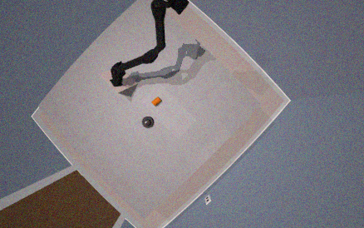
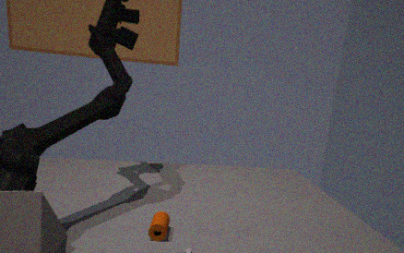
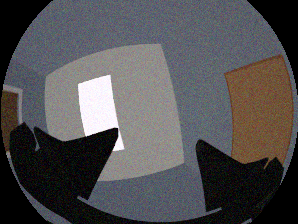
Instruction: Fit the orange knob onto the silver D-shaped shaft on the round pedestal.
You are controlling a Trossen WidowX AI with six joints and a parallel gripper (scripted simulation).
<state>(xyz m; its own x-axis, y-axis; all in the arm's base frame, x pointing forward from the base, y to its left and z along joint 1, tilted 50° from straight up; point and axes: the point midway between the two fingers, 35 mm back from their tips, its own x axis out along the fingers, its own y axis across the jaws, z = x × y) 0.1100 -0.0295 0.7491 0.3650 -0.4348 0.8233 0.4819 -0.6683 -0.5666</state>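
Right now the orange knob is 230 mm ahead of my gripper tip, 410 mm to the right of it and 650 mm below it. From my gripper tip the other things lie so: dark round pedestal (310 mm ahead, 570 mm to the right, 640 mm below).
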